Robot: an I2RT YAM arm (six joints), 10 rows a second.
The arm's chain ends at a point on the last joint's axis. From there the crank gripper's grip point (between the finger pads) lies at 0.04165 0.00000 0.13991 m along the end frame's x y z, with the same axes.
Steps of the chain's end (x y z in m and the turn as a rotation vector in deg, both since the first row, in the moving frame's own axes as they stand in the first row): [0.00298 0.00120 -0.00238 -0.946 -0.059 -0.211]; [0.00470 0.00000 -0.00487 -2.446 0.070 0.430]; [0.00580 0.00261 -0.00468 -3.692 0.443 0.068]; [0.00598 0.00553 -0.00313 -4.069 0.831 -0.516]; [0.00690 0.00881 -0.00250 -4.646 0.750 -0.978]
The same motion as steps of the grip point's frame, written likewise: [0.00284 0.00336 -0.00235 -0.946 -0.059 -0.211]; [0.00485 0.00628 -0.00506 -2.446 0.070 0.430]; [0.00687 0.01166 -0.00530 -3.692 0.443 0.068]; [0.00805 0.01505 -0.00409 -4.069 0.831 -0.516]; [0.00882 0.01939 -0.00349 -4.646 0.750 -0.978]
